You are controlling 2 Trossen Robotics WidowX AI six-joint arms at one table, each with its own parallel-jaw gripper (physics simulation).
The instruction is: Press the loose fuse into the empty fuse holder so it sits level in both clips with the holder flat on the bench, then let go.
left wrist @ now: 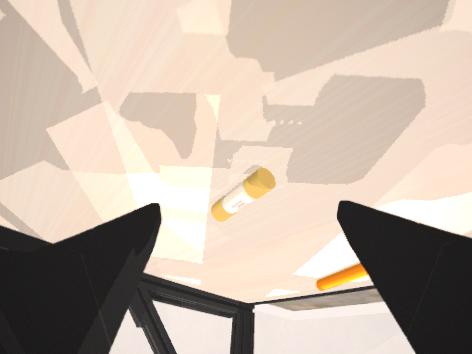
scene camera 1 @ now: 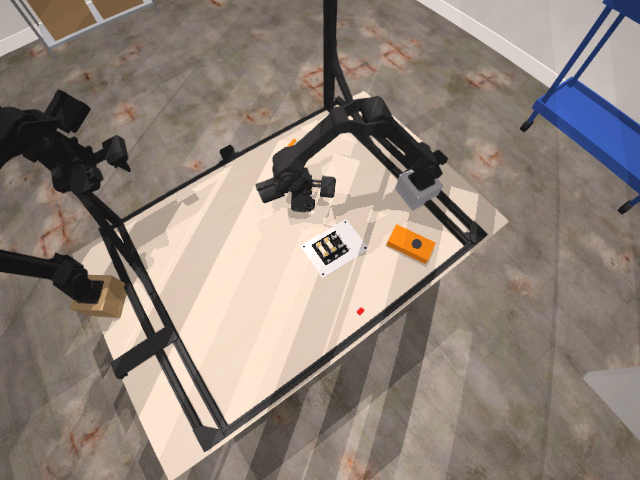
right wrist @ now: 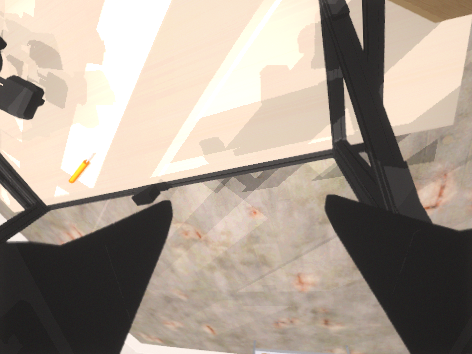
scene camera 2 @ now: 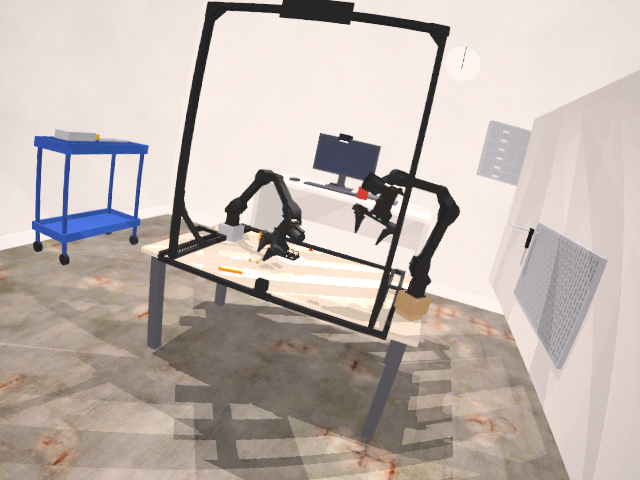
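Where they show: left gripper, fingertip midpoint: (left wrist: 250, 210) (scene camera 1: 310, 187) (scene camera 2: 260, 256); right gripper, fingertip midpoint: (scene camera 1: 114, 178) (right wrist: 249, 204) (scene camera 2: 365, 239); left arm's base, link origin: (scene camera 1: 421, 180) (scene camera 2: 231, 224); right arm's base, link origin: (scene camera 1: 90, 291) (scene camera 2: 415, 294).
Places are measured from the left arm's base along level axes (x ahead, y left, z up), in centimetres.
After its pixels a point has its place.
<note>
The loose fuse (scene camera 2: 253, 260) {x 28.5, y -19.3, z -6.7 cm} (left wrist: 237, 200) {x 28.6, y -18.3, z -6.4 cm}, white with gold end caps, lies on the bench; my left arm hides it in scene camera 1. The fuse holder (scene camera 1: 330, 248) (scene camera 2: 292, 254) is a black block on a white plate (scene camera 1: 351, 246) {x 28.9, y 6.1, z -7.5 cm}. Two fuses sit side by side in it, with bare clips beside them. My left gripper (scene camera 2: 262, 253) {x 30.4, y -17.3, z -4.5 cm} (left wrist: 250, 210) {x 30.4, y -17.3, z -4.5 cm} is open and empty, low over the bench; in its wrist view the fuse shows between the fingertips, slanted. Its exact height is unclear. My right gripper (scene camera 2: 367, 237) {x 78.7, y -28.6, z 20.5 cm} (right wrist: 249, 204) {x 78.7, y -28.6, z 20.5 cm} is open and empty, high up, away from the fuse and holder.
An orange screwdriver (scene camera 1: 292, 142) {x 26.2, y -38.9, z -6.5 cm} (scene camera 2: 230, 269) {x 29.4, y -37.9, z -6.4 cm} (left wrist: 341, 277) {x 28.5, y -37.2, z -6.8 cm} (right wrist: 79, 171) {x 30.4, y -37.1, z -6.4 cm} lies near the bench edge. An orange block with a dark disc (scene camera 1: 402, 239) {x 15.1, y 12.6, z -4.6 cm} and a red cube (scene camera 1: 360, 311) {x 37.1, y 24.5, z -7.1 cm} (scene camera 2: 310, 249) {x 36.7, y 24.5, z -6.9 cm} lie on the other side of the holder. Black frame rails (scene camera 1: 330, 355) {x 50.3, y 30.8, z -6.2 cm} edge the bench.
</note>
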